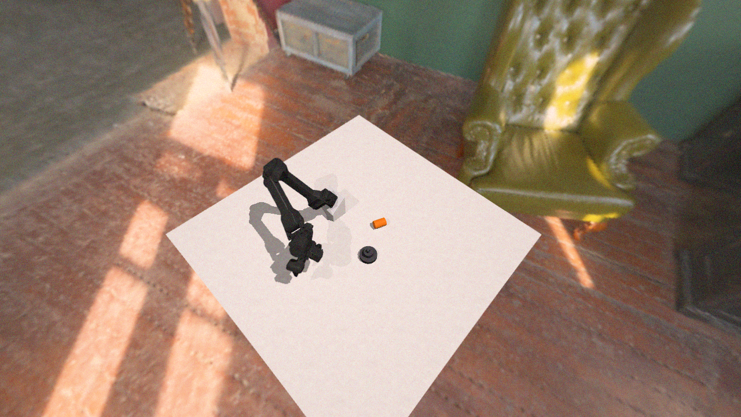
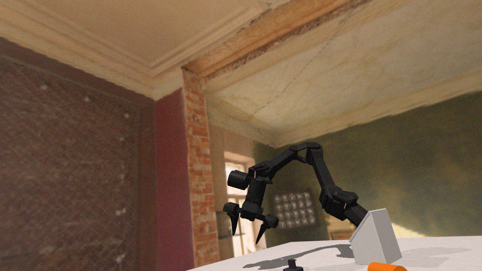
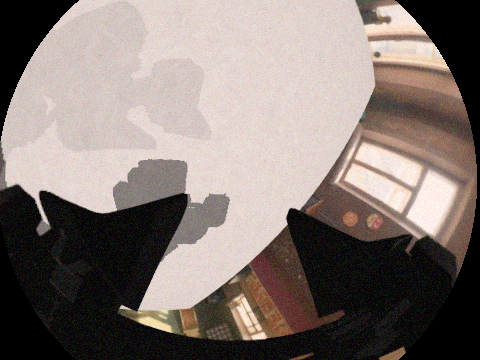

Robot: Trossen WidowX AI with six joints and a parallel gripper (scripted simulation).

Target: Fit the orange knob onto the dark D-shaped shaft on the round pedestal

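My gripper tip is now 6 cm short of the orange knob, 45 cm to the right of it and 7 cm above it. Round my gripper tip: D-shaped shaft (14 cm ahead, 28 cm to the left, 6 cm below).
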